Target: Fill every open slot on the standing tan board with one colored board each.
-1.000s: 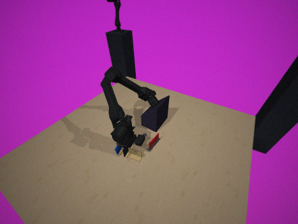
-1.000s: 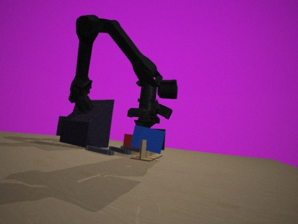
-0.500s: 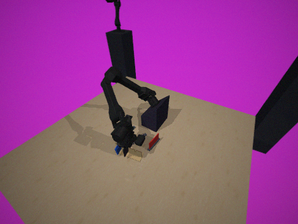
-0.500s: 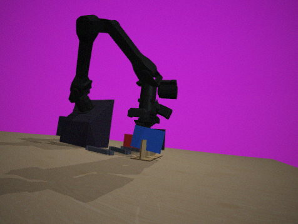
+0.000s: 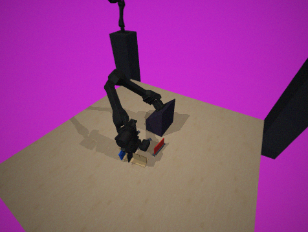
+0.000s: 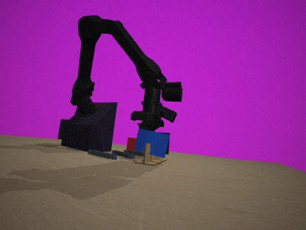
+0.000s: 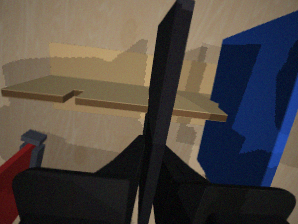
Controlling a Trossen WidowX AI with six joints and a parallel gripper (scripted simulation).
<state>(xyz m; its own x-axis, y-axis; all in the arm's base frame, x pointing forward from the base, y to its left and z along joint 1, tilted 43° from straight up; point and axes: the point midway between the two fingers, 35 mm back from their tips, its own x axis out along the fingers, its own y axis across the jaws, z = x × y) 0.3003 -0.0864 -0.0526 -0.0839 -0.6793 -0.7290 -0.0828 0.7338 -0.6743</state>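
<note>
Right now my gripper tip is 30 mm short of the black board. Round my gripper tip: blue board 50 mm to the right, 30 mm ahead; red board 120 mm to the left, 100 mm behind, 30 mm below; tan board 30 mm below, 30 mm ahead.
</note>
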